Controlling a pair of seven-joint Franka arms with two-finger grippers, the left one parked.
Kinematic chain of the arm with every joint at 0, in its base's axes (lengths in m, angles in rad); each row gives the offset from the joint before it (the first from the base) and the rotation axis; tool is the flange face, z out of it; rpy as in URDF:
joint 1: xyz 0 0 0.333 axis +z
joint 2: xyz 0 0 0 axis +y
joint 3: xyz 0 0 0.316 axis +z
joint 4: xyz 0.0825 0 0 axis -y
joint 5: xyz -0.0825 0 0.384 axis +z
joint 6: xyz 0 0 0 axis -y
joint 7: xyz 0.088 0 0 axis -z
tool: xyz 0 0 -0.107 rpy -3.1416 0 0
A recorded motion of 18 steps. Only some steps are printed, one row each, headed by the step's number.
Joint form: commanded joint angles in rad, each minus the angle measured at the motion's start. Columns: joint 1, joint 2, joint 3, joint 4, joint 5, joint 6, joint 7.
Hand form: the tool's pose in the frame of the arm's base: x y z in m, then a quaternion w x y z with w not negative. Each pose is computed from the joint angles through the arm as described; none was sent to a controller.
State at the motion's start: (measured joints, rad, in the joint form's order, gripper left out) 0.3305 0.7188 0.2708 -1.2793 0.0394 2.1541 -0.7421
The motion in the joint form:
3: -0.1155 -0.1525 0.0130 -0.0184 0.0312 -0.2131 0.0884
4: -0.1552 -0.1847 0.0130 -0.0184 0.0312 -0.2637 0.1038
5: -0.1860 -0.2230 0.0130 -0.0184 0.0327 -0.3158 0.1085
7: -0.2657 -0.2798 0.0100 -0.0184 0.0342 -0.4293 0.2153
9: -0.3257 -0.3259 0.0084 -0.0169 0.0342 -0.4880 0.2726
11: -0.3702 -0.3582 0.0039 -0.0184 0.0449 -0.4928 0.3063
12: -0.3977 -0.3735 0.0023 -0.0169 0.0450 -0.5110 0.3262
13: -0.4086 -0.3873 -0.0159 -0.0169 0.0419 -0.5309 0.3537
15: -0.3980 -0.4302 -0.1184 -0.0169 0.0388 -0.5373 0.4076
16: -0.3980 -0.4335 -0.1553 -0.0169 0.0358 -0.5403 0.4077
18: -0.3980 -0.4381 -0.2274 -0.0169 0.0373 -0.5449 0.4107
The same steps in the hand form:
3: 0.6555 0.3097 0.4365 0.10345 -0.85161 -0.51068 -0.05711
4: 0.6586 0.2818 0.4543 0.10051 -0.86378 -0.49136 -0.04850
5: 0.6567 0.2597 0.4760 0.09733 -0.87069 -0.48027 -0.04204
7: 0.6550 0.2030 0.5042 0.09461 -0.90983 -0.40390 -0.01112
9: 0.6515 0.1617 0.5301 0.08937 -0.93103 -0.35381 -0.00441
11: 0.6511 0.1315 0.5499 0.08846 -0.94440 -0.31621 -0.01725
12: 0.6494 0.1128 0.5587 0.08641 -0.95160 -0.29449 -0.01641
13: 0.6472 0.0958 0.5649 0.08077 -0.95954 -0.26949 -0.01179
15: 0.6430 0.0477 0.5879 0.05792 -0.97709 -0.20326 -0.02513
16: 0.6433 0.0274 0.5889 0.05074 -0.98088 -0.18624 -0.02464
18: 0.6426 -0.0117 0.5904 0.04074 -0.98739 -0.15110 -0.02388

